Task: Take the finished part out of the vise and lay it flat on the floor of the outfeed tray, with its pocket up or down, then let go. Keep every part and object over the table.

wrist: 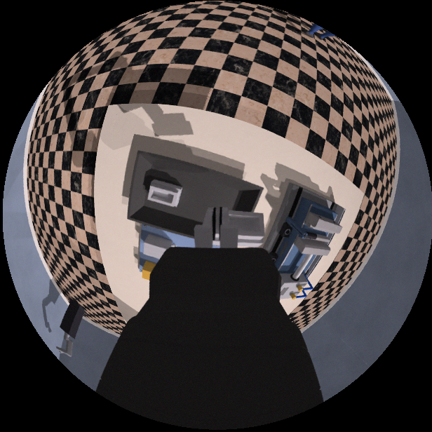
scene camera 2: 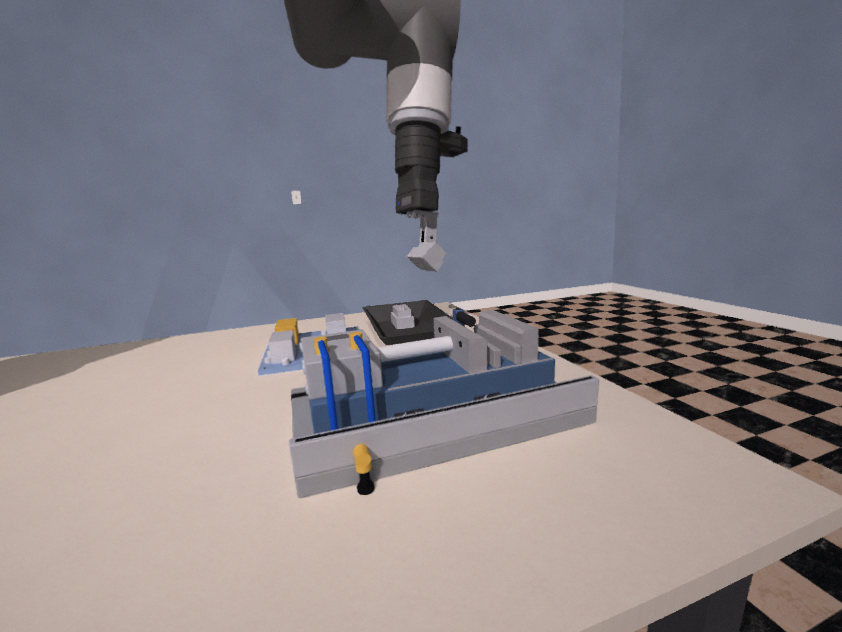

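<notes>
My gripper (scene camera 2: 428, 239) (wrist: 217, 217) is shut on the finished part, a light grey block (scene camera 2: 427, 257) (wrist: 247, 226). The block hangs tilted from the fingertips, high above the table, and its pocket cannot be made out. The black outfeed tray (scene camera 2: 380, 318) (wrist: 210, 180) lies below; in the wrist view the fingers overlap its near wall and the held block lies beside its right end. Another grey part (scene camera 2: 402, 318) (wrist: 164, 193) with a pocket on top sits in the tray. The vise (scene camera 2: 469, 348) (wrist: 312, 245) shows no part between its jaws.
A grey walled frame (scene camera 2: 442, 435) surrounds the vise, with blue hoses (scene camera 2: 328, 387) at one end. A blue plate (scene camera 2: 272, 368) beside the tray bears grey blocks and an orange block (scene camera 2: 287, 326) (wrist: 148, 270). A dark handled tool (scene camera 2: 463, 317) lies behind the vise.
</notes>
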